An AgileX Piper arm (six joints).
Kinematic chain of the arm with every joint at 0, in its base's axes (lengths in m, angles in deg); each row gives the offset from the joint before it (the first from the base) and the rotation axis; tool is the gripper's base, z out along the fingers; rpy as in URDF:
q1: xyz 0 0 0.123 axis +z
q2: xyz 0 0 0 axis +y
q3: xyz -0.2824 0 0.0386 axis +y
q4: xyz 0.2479 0 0.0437 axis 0.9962 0 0.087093
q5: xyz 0 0 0 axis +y
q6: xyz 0.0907 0 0.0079 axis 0.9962 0 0.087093
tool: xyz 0 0 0 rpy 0 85 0
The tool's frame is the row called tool.
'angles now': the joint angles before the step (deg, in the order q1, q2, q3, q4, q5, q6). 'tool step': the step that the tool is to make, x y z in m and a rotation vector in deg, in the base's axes. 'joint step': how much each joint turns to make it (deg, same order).
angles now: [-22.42 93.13 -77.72 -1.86 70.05 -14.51]
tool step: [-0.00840 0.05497 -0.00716 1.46 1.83 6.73]
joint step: [9.16 -4.20 6.45 0.49 0.00 2.35]
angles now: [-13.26 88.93 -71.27 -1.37 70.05 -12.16]
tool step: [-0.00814 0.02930 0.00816 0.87 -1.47 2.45]
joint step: [5.21 -3.29 1.81 0.78 0.24 2.62]
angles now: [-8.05 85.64 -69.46 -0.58 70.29 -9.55]
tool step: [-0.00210 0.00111 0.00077 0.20 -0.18 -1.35]
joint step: [0.17 -0.51 0.37 -0.01 0.00 1.54]
